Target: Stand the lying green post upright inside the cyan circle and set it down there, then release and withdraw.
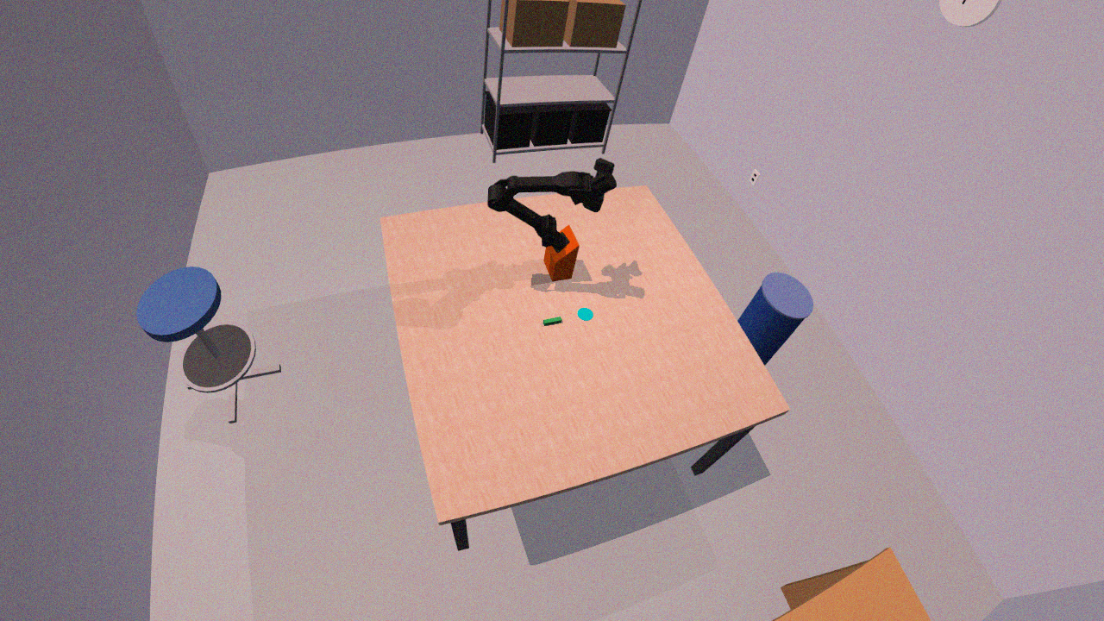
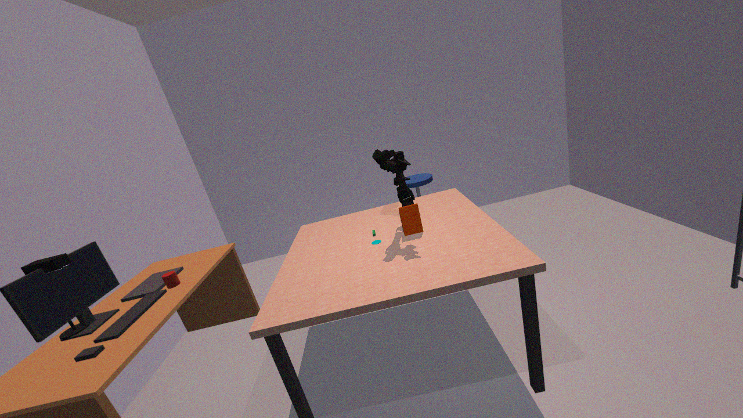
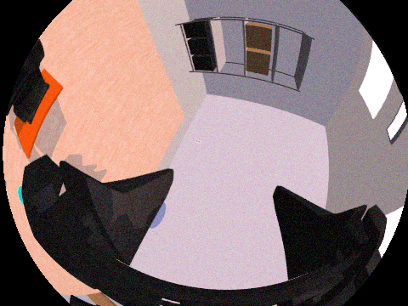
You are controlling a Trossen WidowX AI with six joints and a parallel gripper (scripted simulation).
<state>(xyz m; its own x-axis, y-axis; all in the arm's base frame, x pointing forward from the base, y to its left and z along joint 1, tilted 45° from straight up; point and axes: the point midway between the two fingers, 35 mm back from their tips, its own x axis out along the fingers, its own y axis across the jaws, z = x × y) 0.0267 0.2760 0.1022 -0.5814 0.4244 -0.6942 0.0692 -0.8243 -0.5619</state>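
Right now my gripper tip is 39 cm above the green post, 27 cm to the left of it and 26 cm short of it. From my gripper tip the other things lie so: cyan circle: 40 cm below, 27 cm ahead, 14 cm to the right.
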